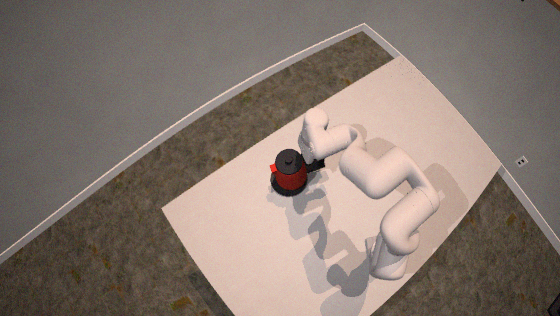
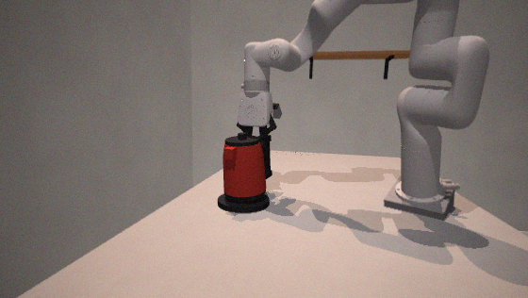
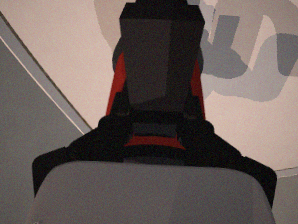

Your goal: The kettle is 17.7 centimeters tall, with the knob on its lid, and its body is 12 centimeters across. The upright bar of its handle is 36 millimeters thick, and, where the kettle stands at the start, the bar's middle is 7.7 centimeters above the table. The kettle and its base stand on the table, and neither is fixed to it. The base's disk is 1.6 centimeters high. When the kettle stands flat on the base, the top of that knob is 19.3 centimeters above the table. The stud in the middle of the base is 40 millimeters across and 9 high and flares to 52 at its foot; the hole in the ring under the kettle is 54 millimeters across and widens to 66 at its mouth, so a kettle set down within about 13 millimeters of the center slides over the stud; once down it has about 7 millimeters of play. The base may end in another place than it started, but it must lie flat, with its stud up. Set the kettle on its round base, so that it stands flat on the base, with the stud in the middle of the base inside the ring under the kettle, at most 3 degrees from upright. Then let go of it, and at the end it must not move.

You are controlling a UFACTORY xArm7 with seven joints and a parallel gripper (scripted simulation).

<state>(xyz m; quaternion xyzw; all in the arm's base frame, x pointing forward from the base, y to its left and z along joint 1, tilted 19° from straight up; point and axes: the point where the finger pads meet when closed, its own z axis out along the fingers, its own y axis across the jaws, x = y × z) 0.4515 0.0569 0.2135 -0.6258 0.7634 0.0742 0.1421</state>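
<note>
Now: the red kettle 10 mm ahead of my hand, 30 mm to the left of it and 50 mm below it. Also, from my hand: round black base 10 mm ahead, 60 mm to the left, 160 mm below.
</note>
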